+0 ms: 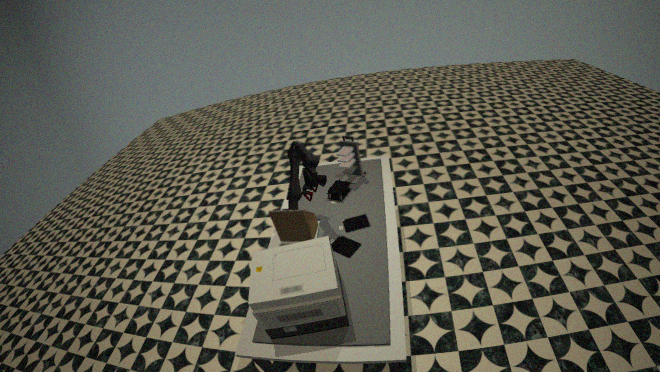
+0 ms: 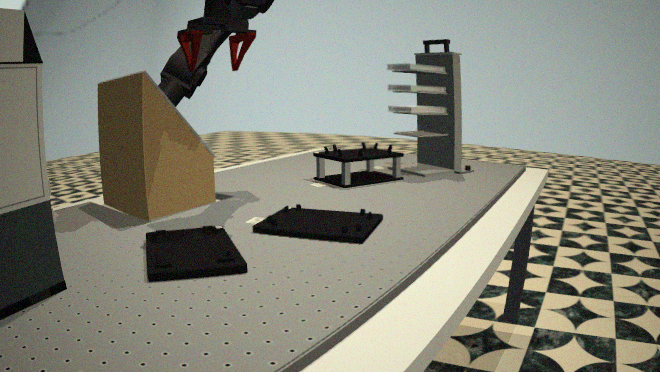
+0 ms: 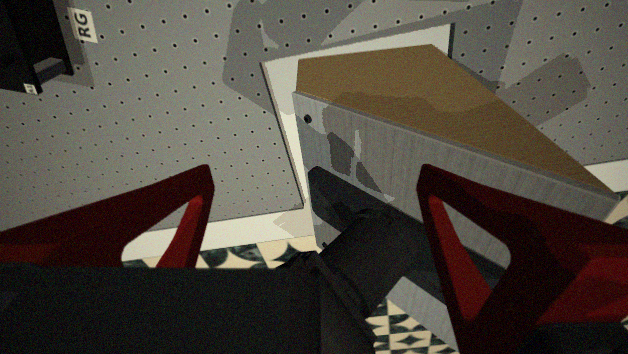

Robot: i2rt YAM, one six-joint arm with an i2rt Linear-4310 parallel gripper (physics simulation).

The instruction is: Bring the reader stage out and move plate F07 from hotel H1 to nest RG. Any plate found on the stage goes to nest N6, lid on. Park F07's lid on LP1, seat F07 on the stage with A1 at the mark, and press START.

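Seen in the pictures: gripper, between the fingertips: (image 1: 312,196) (image 2: 213,71) (image 3: 315,176); arm's base, origin of its link: (image 1: 293,212) (image 2: 152,114) (image 3: 390,233).
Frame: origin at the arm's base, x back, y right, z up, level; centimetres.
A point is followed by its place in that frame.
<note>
My gripper (image 1: 309,195) @(y -6.2, x -13.6, z 7.3 cm) (image 2: 213,69) @(y -6.2, x -13.6, z 7.3 cm) (image 3: 315,176) @(y -6.2, x -13.6, z 7.3 cm) is open and empty, high above the table beside the wooden wedge. A tall grey hotel rack (image 1: 357,159) @(y -63.1, x -33.5, z -1.4 cm) (image 2: 437,120) @(y -64.6, x -28.7, z -4.5 cm) stands at the table's far end. Pale plates lie on its three upper shelves; the shelf below them looks bare. Their labels are too small to read. The raised black stand (image 1: 339,191) @(y -35.6, x -22.2, z -11.3 cm) (image 2: 357,154) @(y -38.4, x -21.9, z -11.3 cm) (image 3: 27,40) @(y -37.5, x -16.5, z -16.8 cm) before the hotel has a tag reading RG (image 3: 84,25) @(y -30.7, x -17.3, z -17.3 cm) beside it, and its top looks empty. The boxy white reader (image 1: 295,272) @(y 59.2, x -23.4, z 13.8 cm) (image 2: 20,135) @(y 35.5, x -34.1, z 0.7 cm) stands at the near end. No stage or START button shows.
A wooden wedge (image 1: 295,225) @(y 8.4, x -3.0, z -4.0 cm) (image 2: 172,175) @(y 2.1, x -11.3, z -10.9 cm) (image 3: 390,85) @(y 0.7, x -11.3, z -7.6 cm) with a grey sloped face stands between the arm and the reader. Two low black nests lie on the perforated grey table top, one (image 1: 356,222) @(y -7.4, x -37.9, z -16.3 cm) (image 2: 320,226) @(y -4.9, x -39.8, z -16.3 cm) nearer the stand, one (image 1: 346,246) @(y 14.5, x -34.8, z -16.1 cm) (image 2: 195,254) @(y 14.8, x -36.7, z -16.1 cm) nearer the reader. Their tags are unreadable.
</note>
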